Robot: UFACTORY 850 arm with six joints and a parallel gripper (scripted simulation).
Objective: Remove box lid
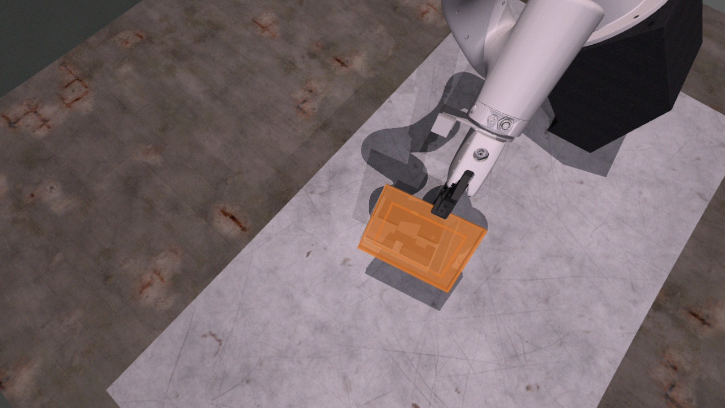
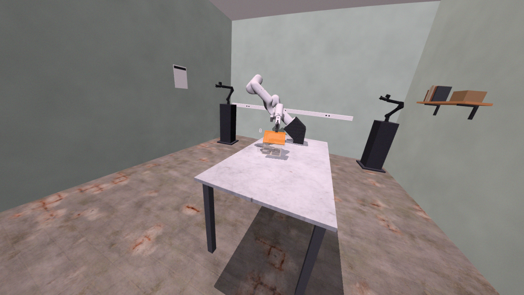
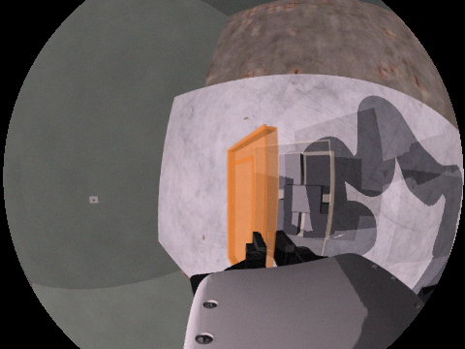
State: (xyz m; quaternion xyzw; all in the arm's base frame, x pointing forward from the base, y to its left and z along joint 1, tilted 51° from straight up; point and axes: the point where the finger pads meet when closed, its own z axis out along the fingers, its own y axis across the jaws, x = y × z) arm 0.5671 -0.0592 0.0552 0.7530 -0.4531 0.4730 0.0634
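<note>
My hand is 70 mm short of the orange lid and 50 mm above it. Round my hand: box (180 mm below, 40 mm ahead, 20 mm to the right).
</note>
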